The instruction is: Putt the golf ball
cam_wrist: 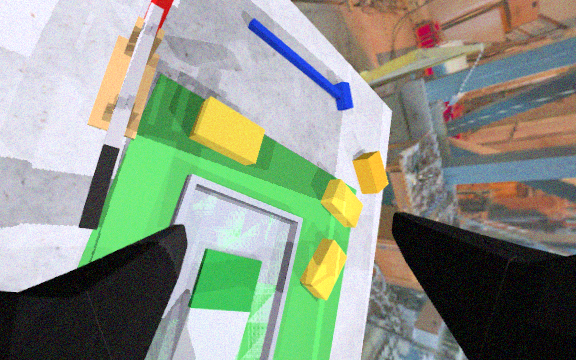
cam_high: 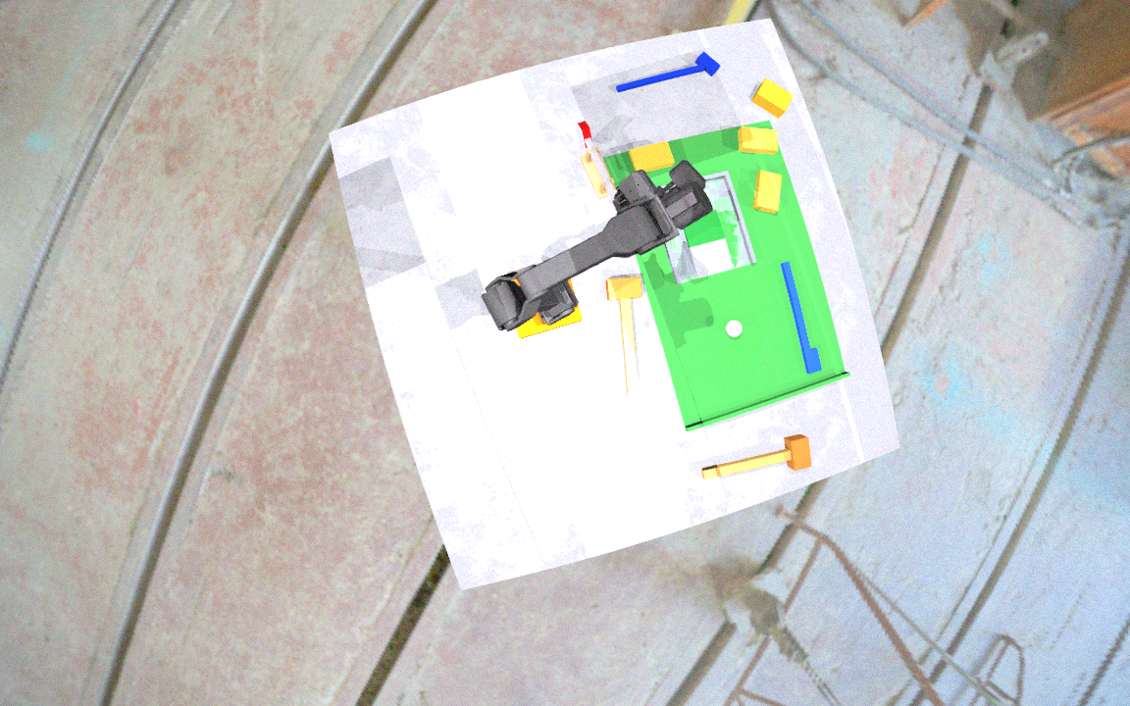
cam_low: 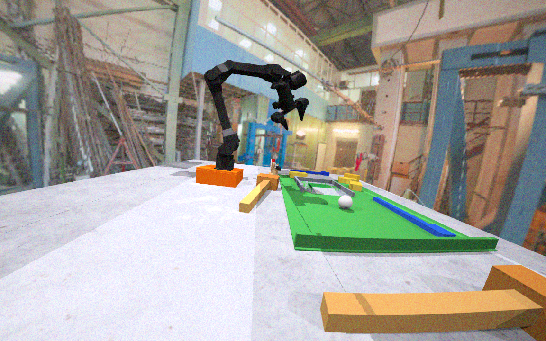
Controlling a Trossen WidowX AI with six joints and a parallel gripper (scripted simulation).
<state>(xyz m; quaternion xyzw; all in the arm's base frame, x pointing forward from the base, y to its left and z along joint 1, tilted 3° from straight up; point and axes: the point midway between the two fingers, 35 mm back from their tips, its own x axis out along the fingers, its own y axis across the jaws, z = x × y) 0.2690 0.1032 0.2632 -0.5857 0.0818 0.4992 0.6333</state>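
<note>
Right now the red putter is 22 cm below my gripper tip, 13 cm to the left of it and 6 cm behind it. Also, from my gripper tip: white golf ball 34 cm to the right, 26 cm below, 12 cm ahead; blue putter 35 cm to the left, 27 cm below, 23 cm ahead; green mat 28 cm below, 20 cm to the right, 18 cm ahead.
</note>
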